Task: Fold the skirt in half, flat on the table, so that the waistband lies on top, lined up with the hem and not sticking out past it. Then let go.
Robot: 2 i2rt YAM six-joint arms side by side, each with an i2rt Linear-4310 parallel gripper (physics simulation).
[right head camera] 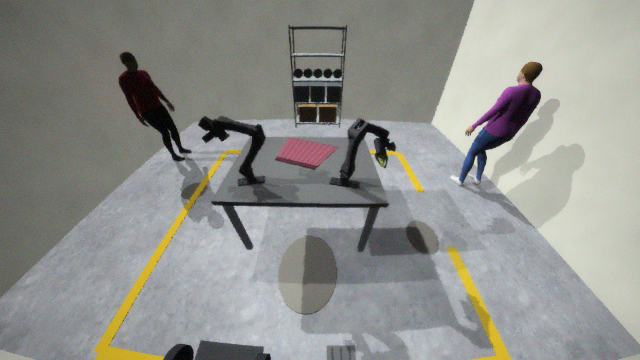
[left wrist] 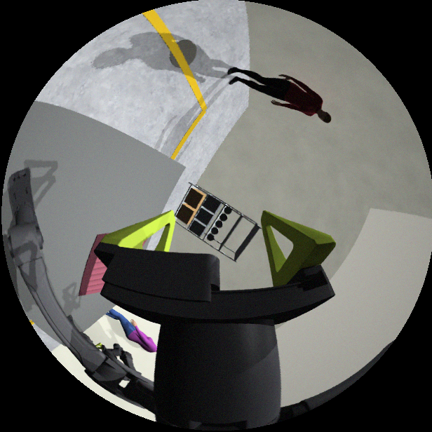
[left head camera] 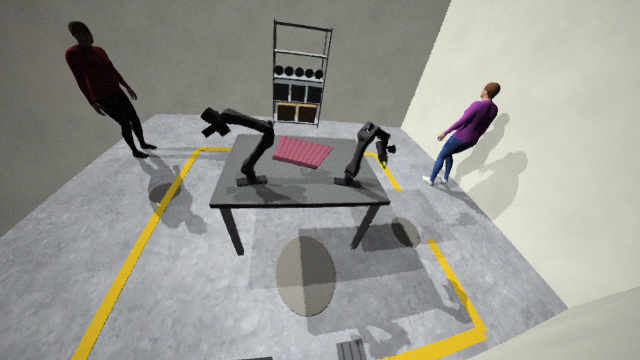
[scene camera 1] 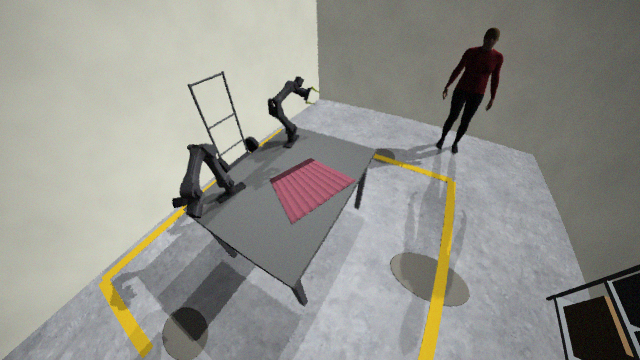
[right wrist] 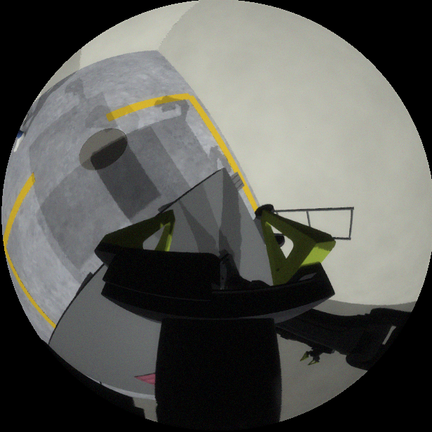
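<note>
The pink pleated skirt (left head camera: 302, 152) (right head camera: 306, 153) (scene camera 1: 312, 190) (left wrist: 93, 275) (right wrist: 147, 378) lies flat and spread out on the table (left head camera: 300, 196) (right head camera: 300, 196) (scene camera 1: 250, 240). A darker band runs along its narrower edge, on the side toward the arm bases. My left gripper (scene camera 1: 314, 96) (left wrist: 217, 214) is open and empty, raised in the air beyond the table's left side in the head views. My right gripper (left head camera: 384, 163) (right head camera: 382, 161) (right wrist: 217, 214) is open and empty, beyond the table's right side in the head views. Both are well apart from the skirt.
A shelf rack (left head camera: 274, 60) (right head camera: 290, 60) stands behind the table. A person in red (left head camera: 97, 70) (right head camera: 142, 92) (scene camera 1: 477, 70) stands on one side and a person in purple (left head camera: 475, 120) (right head camera: 515, 110) on the other. A hand truck (scene camera 1: 200, 107) stands behind the arms in the scene view.
</note>
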